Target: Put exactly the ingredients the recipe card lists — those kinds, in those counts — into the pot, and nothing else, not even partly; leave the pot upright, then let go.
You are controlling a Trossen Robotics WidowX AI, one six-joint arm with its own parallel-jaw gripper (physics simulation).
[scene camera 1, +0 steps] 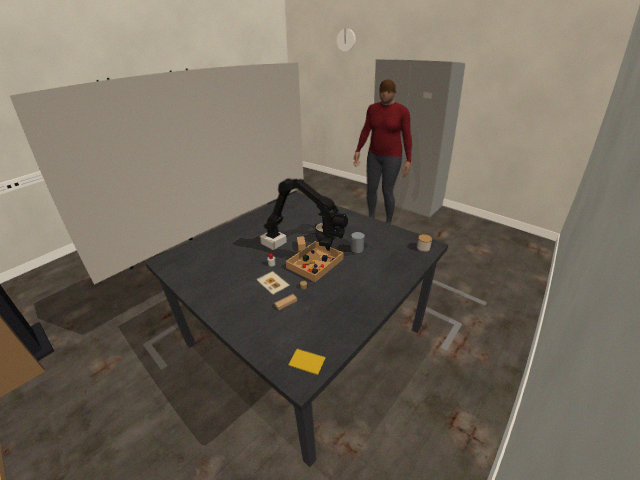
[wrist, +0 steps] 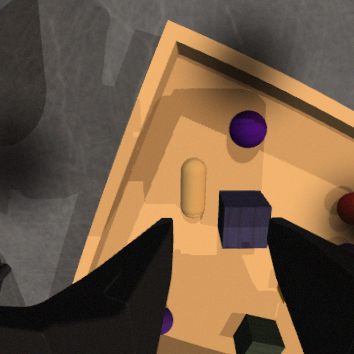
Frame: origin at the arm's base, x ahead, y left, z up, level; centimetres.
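Where they show: gripper, fingertip midpoint: (scene camera 1: 329, 248) (wrist: 220, 228); arm's base, link origin: (scene camera 1: 272, 234).
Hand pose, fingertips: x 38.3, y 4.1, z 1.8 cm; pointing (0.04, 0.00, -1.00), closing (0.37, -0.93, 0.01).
Observation:
Each offset is from my fingertips to the top centre of the thing. "pt": to the spot under its first point.
The wooden tray {dx -4.1, dy -7.5, dz -2.7 cm} (scene camera 1: 300, 270) (wrist: 129, 150) holds loose ingredients. In the wrist view, a pale capsule {dx -0.8, dy +0.6, dz -5.1 cm} (wrist: 193, 187) lies left of a dark blue cube {dx -1.4, dy -2.6, dz -4.1 cm} (wrist: 244, 220), with a purple ball {dx +3.4, dy -0.8, dz -4.6 cm} (wrist: 248, 129) beyond them. A dark green cube {pt dx -8.9, dy -7.4, dz -4.6 cm} (wrist: 258, 336), another purple ball {dx -10.9, dy -0.8, dz -4.6 cm} (wrist: 166, 321) and a red ball {pt dx +1.5, dy -8.1, dz -5.0 cm} (wrist: 347, 207) show partly. My gripper (scene camera 1: 326, 246) (wrist: 220, 228) is partly open and empty, over the tray's far part; the dark blue cube shows near its right fingertip. The pot {dx -14.1, dy +16.7, dz +2.3 cm} (scene camera 1: 318, 227) stands behind the arm, partly hidden, its contents not visible. The recipe card {dx -12.5, dy -32.7, dz -7.1 cm} (scene camera 1: 272, 282) lies left of the tray, its print too small to read.
A wooden block {dx -21.1, dy +1.7, dz -2.8 cm} (scene camera 1: 301, 243) stands between the tray and the arm base (scene camera 1: 273, 239). A grey cylinder {dx +7.9, dy +17.4, dz +2.4 cm} (scene camera 1: 357, 242) stands right of the tray. A red-topped shaker {dx -23.6, dy -21.3, dz -0.8 cm} (scene camera 1: 271, 260), small brass cylinder {dx +2.6, dy -26.4, dz -4.8 cm} (scene camera 1: 303, 285), another block {dx +3.3, dy -40.5, dz -5.1 cm} (scene camera 1: 285, 302), lidded jar {dx +40.1, dy +41.0, dz -0.4 cm} (scene camera 1: 424, 243) and yellow sheet {dx +30.9, dy -60.5, dz -6.6 cm} (scene camera 1: 307, 361) are around.

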